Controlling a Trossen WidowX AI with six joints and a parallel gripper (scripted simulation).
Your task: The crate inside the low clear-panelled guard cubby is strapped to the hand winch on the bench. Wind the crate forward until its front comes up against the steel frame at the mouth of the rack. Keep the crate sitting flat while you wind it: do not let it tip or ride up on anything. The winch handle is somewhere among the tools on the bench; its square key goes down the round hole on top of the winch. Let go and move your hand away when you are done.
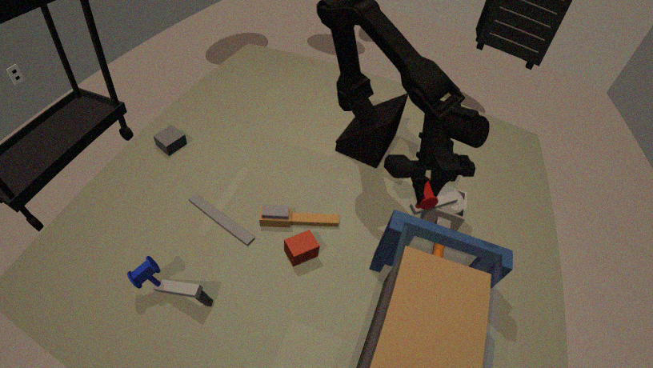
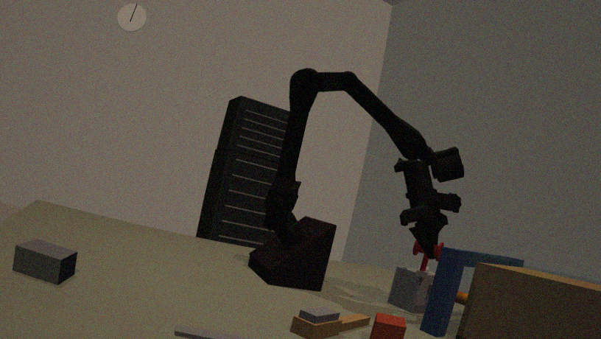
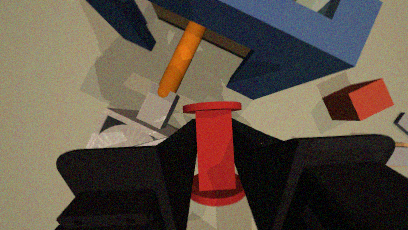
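The red-knobbed winch handle is 4 cm behind my gripper tip, 3 cm below it and 2 cm to the left of it. Also, from my gripper tip: grey winch 10 cm below, 9 cm behind, 6 cm to the left; wooden brush 26 cm to the right, 11 cm below, 5 cm ahead; red knob 1 cm to the right, 1 cm behind.
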